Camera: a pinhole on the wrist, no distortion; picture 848 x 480 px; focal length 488.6 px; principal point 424.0 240.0 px. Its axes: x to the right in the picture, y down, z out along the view. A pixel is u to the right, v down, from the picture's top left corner.
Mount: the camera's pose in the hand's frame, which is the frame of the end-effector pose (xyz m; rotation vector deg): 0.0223 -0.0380 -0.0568 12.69 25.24 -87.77
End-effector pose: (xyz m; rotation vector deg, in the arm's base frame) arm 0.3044 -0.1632 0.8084 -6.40 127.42 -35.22
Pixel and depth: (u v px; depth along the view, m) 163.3 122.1 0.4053
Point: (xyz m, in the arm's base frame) 0.6141 -0.3293 0.5953
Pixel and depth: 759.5 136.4 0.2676
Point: 0.3529 -0.4873 0.8911
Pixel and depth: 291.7 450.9 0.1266
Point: 0.2815 -0.2637 0.7337
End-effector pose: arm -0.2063 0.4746 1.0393 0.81 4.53 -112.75
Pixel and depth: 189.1 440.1 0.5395
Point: -0.3288 0.1533 1.5307
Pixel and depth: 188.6 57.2 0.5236
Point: -0.1817 0.5394 1.5891
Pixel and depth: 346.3 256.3 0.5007
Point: -0.3929 0.4129 1.4670
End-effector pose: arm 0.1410 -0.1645 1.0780 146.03 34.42 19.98
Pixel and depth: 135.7 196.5 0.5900
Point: 0.4219 -0.4195 0.5763
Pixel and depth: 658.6 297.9 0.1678
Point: 0.1544 -0.0184 0.9435
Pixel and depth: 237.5 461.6 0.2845
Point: 0.3691 -0.1269 0.8849
